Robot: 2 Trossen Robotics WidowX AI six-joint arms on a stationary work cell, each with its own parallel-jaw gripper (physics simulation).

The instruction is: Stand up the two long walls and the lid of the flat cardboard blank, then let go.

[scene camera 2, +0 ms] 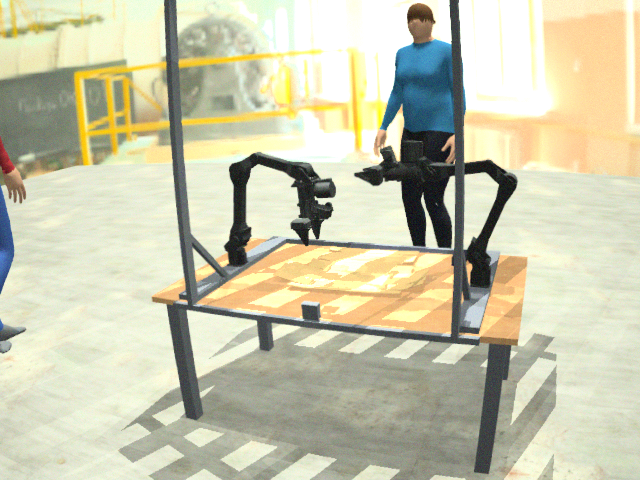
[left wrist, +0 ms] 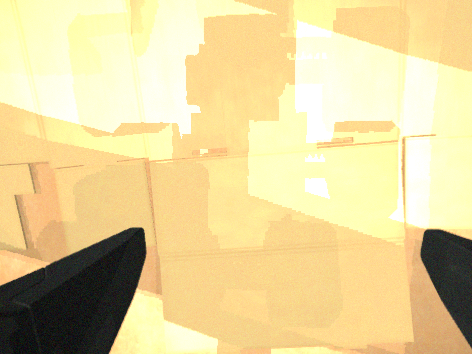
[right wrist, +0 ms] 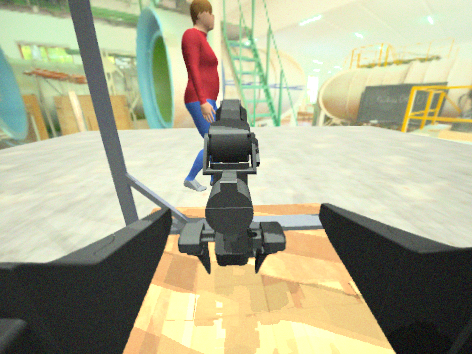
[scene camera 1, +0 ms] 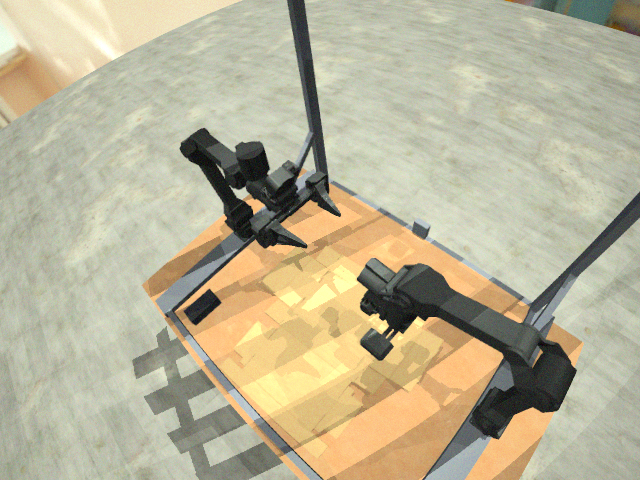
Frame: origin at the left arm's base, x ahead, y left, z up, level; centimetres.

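Seen in the pictures: left gripper, between the fingertips: [scene camera 2: 312,242] [left wrist: 281,241] [right wrist: 233,272] [scene camera 1: 392,329]; right gripper, between the fingertips: [scene camera 2: 358,172] [right wrist: 246,212] [scene camera 1: 324,230]; left arm's base, origin of its link: [scene camera 2: 237,263] [scene camera 1: 485,419]; right arm's base, origin of its link: [scene camera 2: 480,284] [scene camera 1: 245,231].
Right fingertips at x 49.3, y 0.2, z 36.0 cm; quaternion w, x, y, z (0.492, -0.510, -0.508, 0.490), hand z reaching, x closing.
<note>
Pixels of each thing's top centre, then the offset from my right fingertips to it. Level surfaces: height alone.
- wooden table, height of its surface: dz -37.9 cm
- small black block, centre of its top: [scene camera 1: 200,304] dy +27.4, dx +31.0, dz -34.4 cm
- small grey cube, centre of its top: [scene camera 2: 310,302] [scene camera 1: 422,223] dy -37.0, dx -3.5, dz -32.2 cm
The flat cardboard blank [scene camera 1: 304,329] [scene camera 2: 358,275] [left wrist: 277,197] [right wrist: 273,316] lies spread out on the wooden table [scene camera 1: 394,429] [scene camera 2: 504,305], its panels down. My left gripper [scene camera 1: 387,330] [scene camera 2: 310,238] [right wrist: 233,272] points straight down and hangs open and empty just above the blank. One of its dark fingers [left wrist: 97,288] shows at the lower left of the left wrist view. My right gripper [scene camera 1: 323,230] [scene camera 2: 361,176] [right wrist: 246,212] is open and empty. It is held level, high above the table on the blank's other side, facing the left gripper.
Grey frame posts [scene camera 1: 309,86] [scene camera 2: 177,143] [scene camera 2: 457,143] rise at the table's edges. A small black block [scene camera 1: 202,307] lies near one corner, a small grey cube [scene camera 1: 421,229] [scene camera 2: 310,310] on the table's rim. A person in blue [scene camera 2: 423,86] and a person in red [right wrist: 199,63] stand beyond the table.
</note>
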